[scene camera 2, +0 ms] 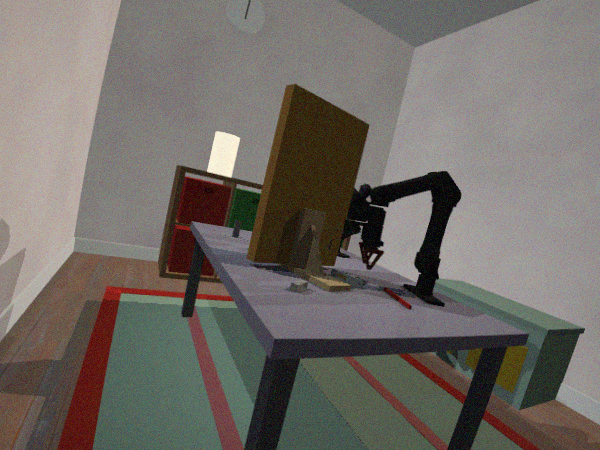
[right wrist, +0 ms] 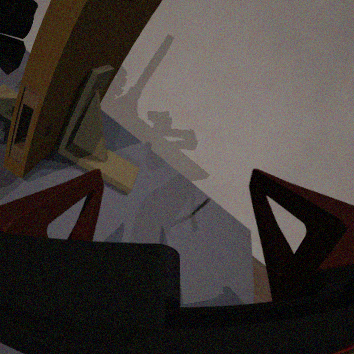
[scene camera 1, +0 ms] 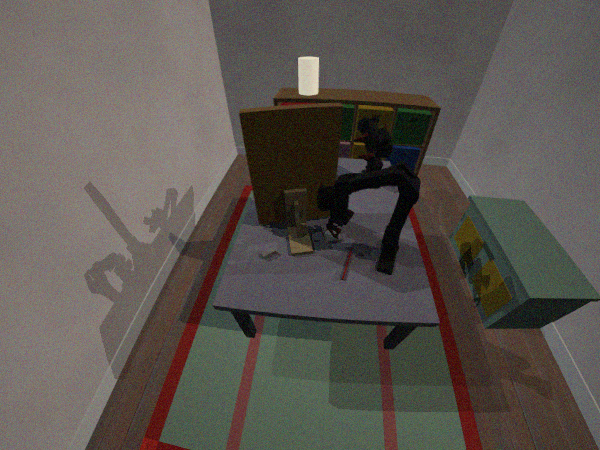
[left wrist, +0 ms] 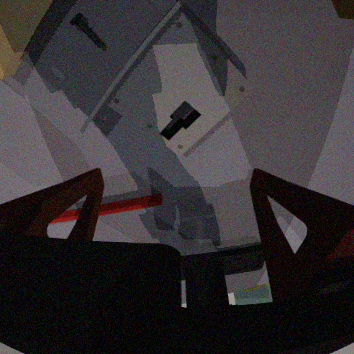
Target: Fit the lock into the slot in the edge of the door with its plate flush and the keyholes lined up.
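The grey lock lies flat on the table, with its black keyhole facing up in the left wrist view. My left gripper is open over the table beside the lock, with nothing between its fingers. The brown door stands upright in its wooden stand. The dark slot in its edge shows in the right wrist view. My right gripper is open and empty, high beyond the door edge.
A red rod and a small grey block lie on the table. A dark bolt-shaped piece lies beside the lock. The stand's foot juts out from the door.
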